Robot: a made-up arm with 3 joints. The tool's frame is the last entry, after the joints.
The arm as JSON. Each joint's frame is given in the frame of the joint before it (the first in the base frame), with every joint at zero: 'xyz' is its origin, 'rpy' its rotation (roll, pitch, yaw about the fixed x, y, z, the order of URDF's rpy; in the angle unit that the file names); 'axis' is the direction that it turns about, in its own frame. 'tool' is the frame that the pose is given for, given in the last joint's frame.
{
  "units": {
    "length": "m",
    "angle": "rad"
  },
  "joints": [
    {
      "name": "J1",
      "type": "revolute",
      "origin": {
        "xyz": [
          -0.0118,
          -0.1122,
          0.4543
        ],
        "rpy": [
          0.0,
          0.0,
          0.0
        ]
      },
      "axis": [
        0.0,
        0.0,
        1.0
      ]
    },
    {
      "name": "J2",
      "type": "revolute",
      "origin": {
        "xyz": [
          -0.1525,
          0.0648,
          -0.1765
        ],
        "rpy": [
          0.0,
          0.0,
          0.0
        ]
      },
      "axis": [
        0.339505,
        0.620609,
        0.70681
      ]
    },
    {
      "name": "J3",
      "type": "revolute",
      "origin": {
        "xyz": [
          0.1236,
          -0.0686,
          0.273
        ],
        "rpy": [
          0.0,
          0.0,
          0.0
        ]
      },
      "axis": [
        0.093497,
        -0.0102,
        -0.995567
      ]
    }
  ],
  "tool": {
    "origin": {
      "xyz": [
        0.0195,
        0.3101,
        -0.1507
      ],
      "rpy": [
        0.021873,
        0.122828,
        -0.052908
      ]
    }
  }
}
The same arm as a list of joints. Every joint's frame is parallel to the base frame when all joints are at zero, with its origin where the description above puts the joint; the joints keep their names.
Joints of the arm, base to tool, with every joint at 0 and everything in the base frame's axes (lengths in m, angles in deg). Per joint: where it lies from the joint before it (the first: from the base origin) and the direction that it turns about. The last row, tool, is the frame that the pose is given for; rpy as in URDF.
J1: axis 0 0 1 xyz -0.0118 -0.1122 0.4543
J2: axis 0.339505 0.620609 0.70681 xyz -0.1525 0.0648 -0.1765
J3: axis 0.093497 -0.0102 -0.995567 xyz 0.1236 -0.0686 0.2730
tool: xyz 0.0195 0.3101 -0.1507 rpy 1.25 7.04 -3.03

